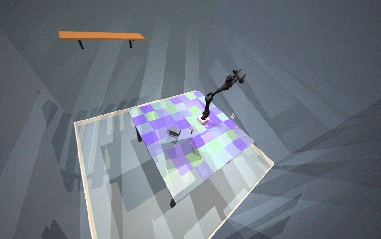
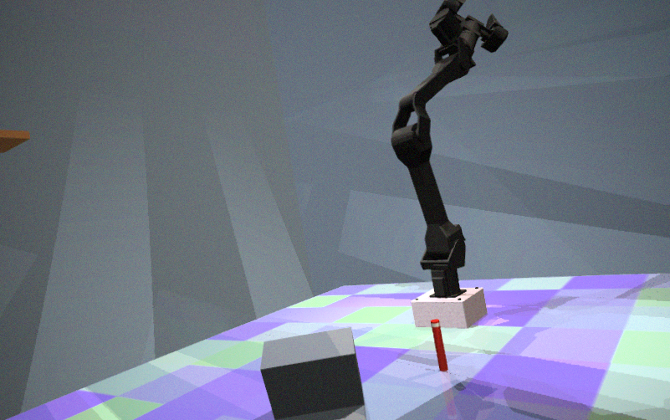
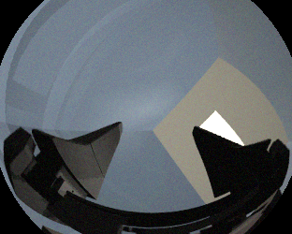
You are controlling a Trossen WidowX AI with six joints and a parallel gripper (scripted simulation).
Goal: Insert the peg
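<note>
The red peg lies 600 mm ahead of my gripper tip, 70 mm to the left of it and 710 mm below it. Also, from my gripper tip: grey sloped panel: 800 mm ahead, 30 mm to the right, 710 mm below.
</note>
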